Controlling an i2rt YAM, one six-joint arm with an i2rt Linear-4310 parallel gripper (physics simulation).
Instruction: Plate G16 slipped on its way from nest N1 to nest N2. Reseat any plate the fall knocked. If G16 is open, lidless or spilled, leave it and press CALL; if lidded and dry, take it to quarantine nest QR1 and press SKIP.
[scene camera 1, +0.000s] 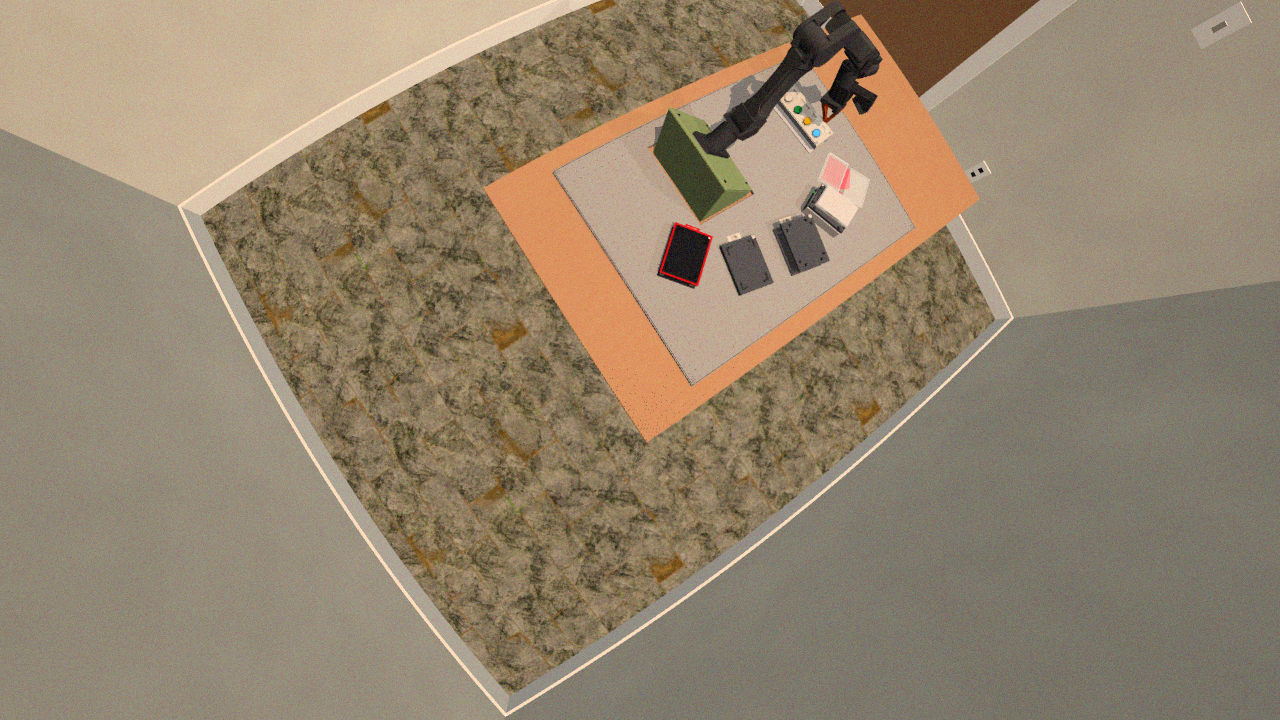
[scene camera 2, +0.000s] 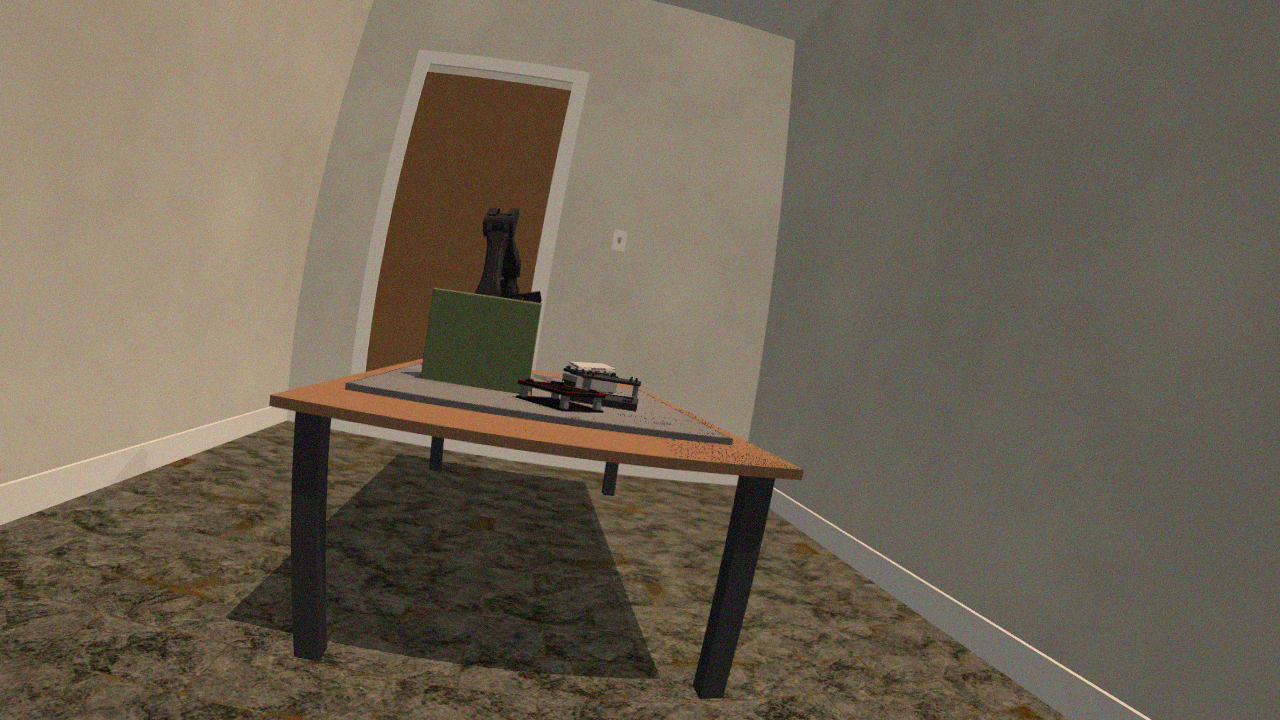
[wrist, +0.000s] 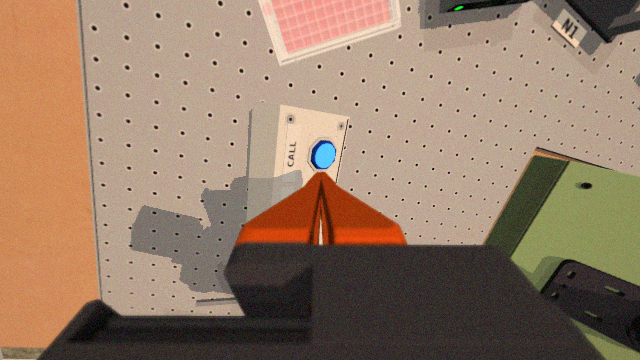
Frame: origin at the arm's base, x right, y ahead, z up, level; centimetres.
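Seen in the pictures: gripper, fingertip midpoint: (scene camera 1: 824, 121) (wrist: 320, 180); arm's base at its link origin: (scene camera 1: 711, 146) (scene camera 2: 478, 331).
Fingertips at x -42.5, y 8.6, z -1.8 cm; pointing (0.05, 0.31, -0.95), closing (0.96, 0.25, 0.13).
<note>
Offsets run from my fingertips to a thing's top centre. "pt": to the spot under its first point. Level surfaces: height alone.
My gripper (scene camera 1: 827, 113) (wrist: 320, 180) is shut and empty, its orange tips beside the light-blue CALL button @[dx +0.6, dy +0.8, dz -4.2 cm] (scene camera 1: 816, 133) (wrist: 324, 154) in the wrist view. The button looks lit; contact cannot be told. It sits on a cream button panel @[dx -0.8, dy -6.9, dz -3.0 cm] (wrist: 312, 120), which also has green and amber buttons in scene camera 1. A plate with pink wells @[dx -1.4, dy +14.5, dz -10.0 cm] (scene camera 1: 835, 171) (wrist: 335, 22) lies on the pegboard, its wells showing; its name cannot be read. A clear, pale flat piece @[dx -6.4, dy +23.4, dz -10.6 cm] (scene camera 1: 857, 188) lies beside it. The N1 label @[pt dx +25.9, dy +20.2, dz -11.2 cm] (wrist: 569, 28) marks a dark nest. A red-rimmed black nest @[dx +63.6, dy +13.6, dz -6.8 cm] (scene camera 1: 686, 254) (scene camera 2: 562, 387) stands farther off, its label unreadable.
A green block (scene camera 1: 700, 170) (scene camera 2: 481, 340) stands at the arm's base. A dark device with a white top @[dx +10.9, dy +25.3, dz -2.9 cm] (scene camera 1: 837, 206) (scene camera 2: 590, 368) stands near the pink plate. Two dark grey nests @[pt dx +47.8, dy +25.6, dz -9.6 cm] (scene camera 1: 746, 264) @[pt dx +29.4, dy +29.3, dz -5.8 cm] (scene camera 1: 801, 243) stand between it and the red-rimmed nest. The orange table @[dz -12.7 cm] (scene camera 1: 572, 259) (scene camera 2: 528, 436) surrounds the pegboard.
</note>
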